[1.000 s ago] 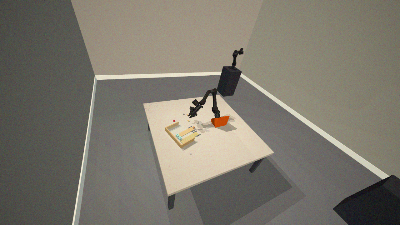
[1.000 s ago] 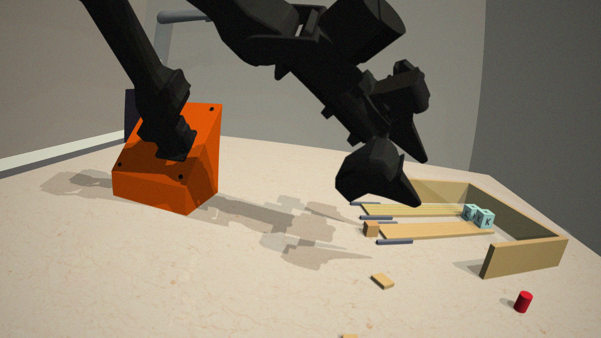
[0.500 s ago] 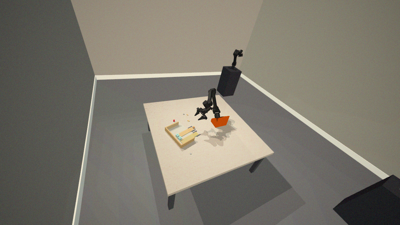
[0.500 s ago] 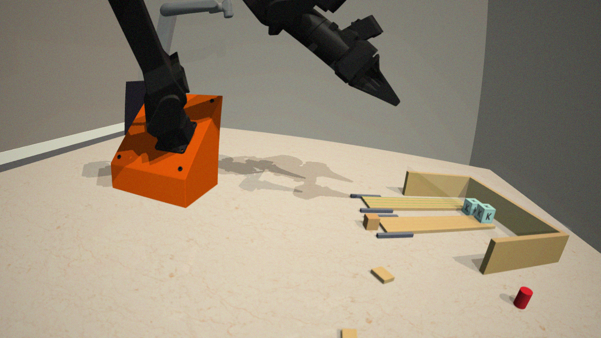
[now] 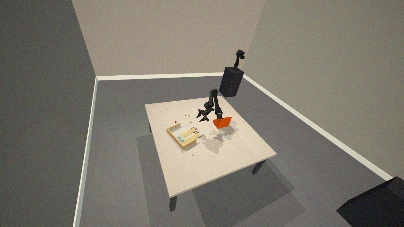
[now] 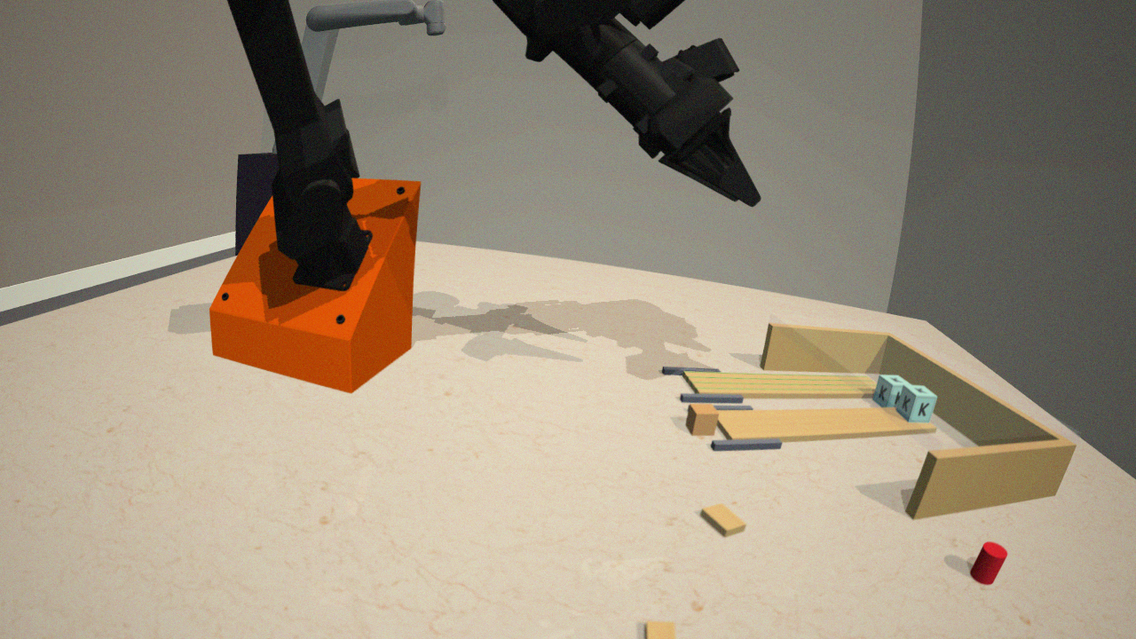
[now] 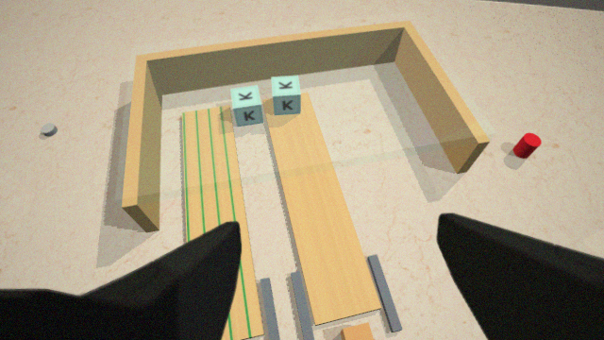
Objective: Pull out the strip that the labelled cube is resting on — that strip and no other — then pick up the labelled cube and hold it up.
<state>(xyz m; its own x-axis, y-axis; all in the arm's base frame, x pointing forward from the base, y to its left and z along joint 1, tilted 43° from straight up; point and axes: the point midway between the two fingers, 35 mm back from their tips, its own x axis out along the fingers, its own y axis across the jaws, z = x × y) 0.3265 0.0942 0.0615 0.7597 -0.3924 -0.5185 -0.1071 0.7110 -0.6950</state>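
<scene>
The small tan block is 180 mm below my gripper tip, 30 mm to the right of it and 10 mm behind it. From my gripper tip the other things lie so: grey disc (310 mm to the left, 190 mm below, 180 mm ahead); red cylinder (220 mm to the right, 190 mm ahead, 180 mm below); plain wooden strip (190 mm below, 130 mm ahead, 10 mm to the left).
</scene>
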